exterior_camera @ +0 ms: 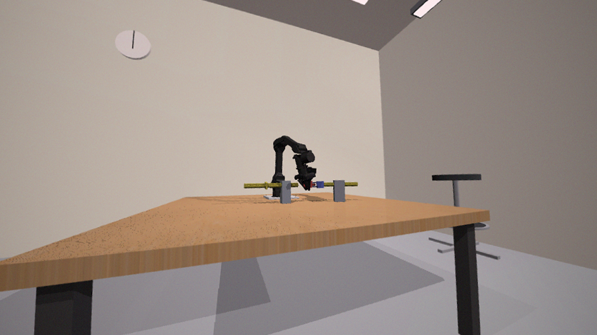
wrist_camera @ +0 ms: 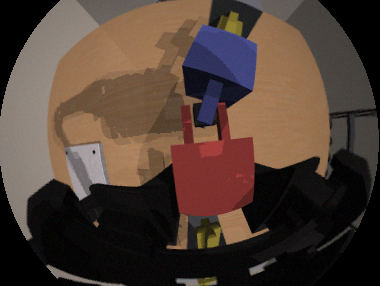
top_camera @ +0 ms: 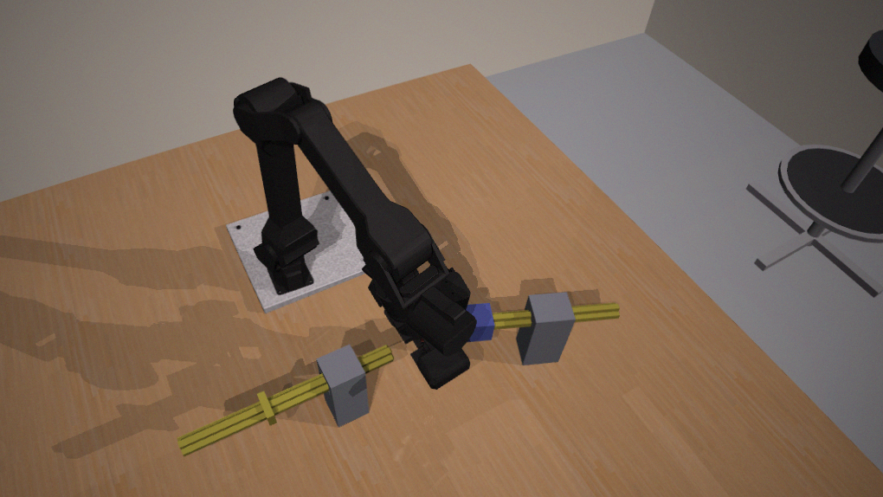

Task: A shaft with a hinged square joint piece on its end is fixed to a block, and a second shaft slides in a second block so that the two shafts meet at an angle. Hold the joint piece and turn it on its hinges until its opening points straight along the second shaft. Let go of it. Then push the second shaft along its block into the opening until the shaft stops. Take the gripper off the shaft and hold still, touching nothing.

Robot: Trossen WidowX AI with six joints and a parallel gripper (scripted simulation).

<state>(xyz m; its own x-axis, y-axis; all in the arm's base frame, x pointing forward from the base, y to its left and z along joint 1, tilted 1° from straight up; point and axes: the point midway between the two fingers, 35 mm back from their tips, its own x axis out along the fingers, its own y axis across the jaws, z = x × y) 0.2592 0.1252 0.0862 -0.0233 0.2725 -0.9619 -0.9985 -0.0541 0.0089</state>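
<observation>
The red joint piece is 1 cm to the left of my gripper tip and 4 cm above it.
</observation>
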